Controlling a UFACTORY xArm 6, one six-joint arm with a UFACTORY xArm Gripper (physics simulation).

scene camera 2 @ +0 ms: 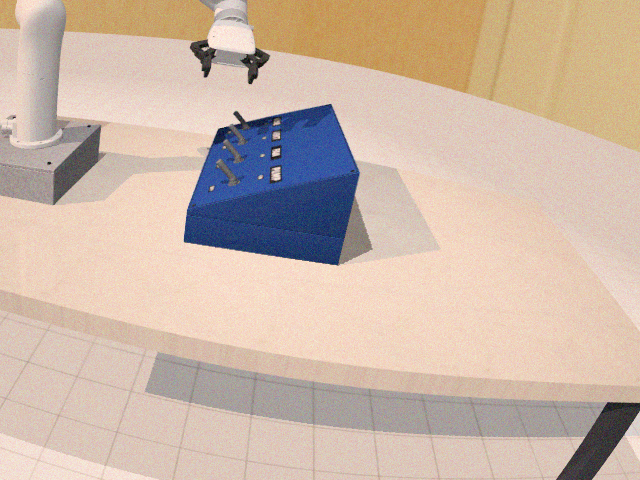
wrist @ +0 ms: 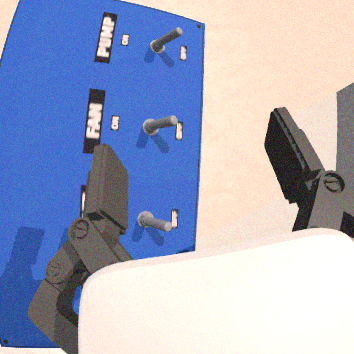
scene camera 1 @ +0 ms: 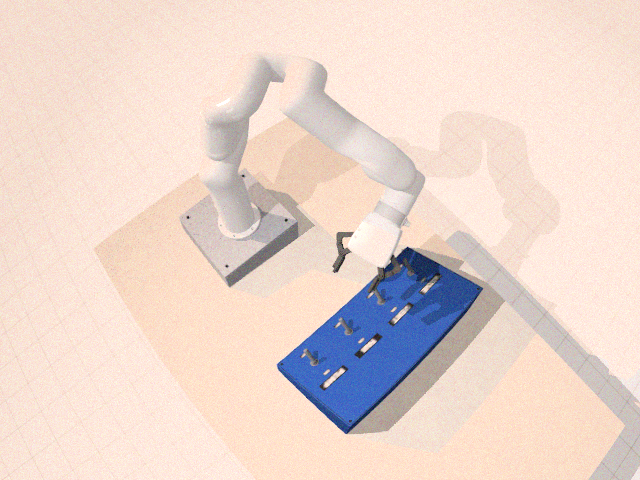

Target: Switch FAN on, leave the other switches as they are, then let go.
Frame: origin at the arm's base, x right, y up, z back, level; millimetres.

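Seen in the pictures: gripper, fingertip midpoint: (scene camera 2: 229,75) (wrist: 191,141) (scene camera 1: 351,282); arm's base, link origin: (scene camera 2: 36,138) (scene camera 1: 239,220).
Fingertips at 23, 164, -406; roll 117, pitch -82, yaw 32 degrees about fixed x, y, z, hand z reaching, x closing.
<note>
Offsets run from my fingertips to a thing's top centre, as dx, dy, dz. Level surfaces: height alone.
The blue switch box (scene camera 1: 385,351) (scene camera 2: 305,147) (wrist: 45,100) has a row of grey levers. The FAN lever {+49, -116, -27} (scene camera 1: 345,326) (scene camera 2: 232,151) (wrist: 162,124) leans to its OFF side, away from the FAN label {+60, -124, -109} (scene camera 1: 368,345) (wrist: 94,121). The PUMP lever {+168, -116, -11} (scene camera 1: 310,357) (scene camera 2: 227,172) (wrist: 167,40) and the VENT lever {-70, -116, -42} (scene camera 1: 379,295) (scene camera 2: 238,134) (wrist: 155,221) lean to OFF too. The VALVE lever {-189, -116, -57} (scene camera 1: 408,267) (scene camera 2: 240,119) leans the same way; it is hidden in the wrist view. My gripper (scene camera 1: 353,282) (scene camera 2: 228,78) (wrist: 191,141) is open and empty, above the levers and touching none.
The box stands on a wooden table {dy -244} (scene camera 1: 222,361) (scene camera 2: 413,315). The arm's grey base block (scene camera 1: 263,260) (scene camera 2: 31,183) stands on the lever side of the box, some distance from it. One finger covers most of the VENT label in the wrist view.
</note>
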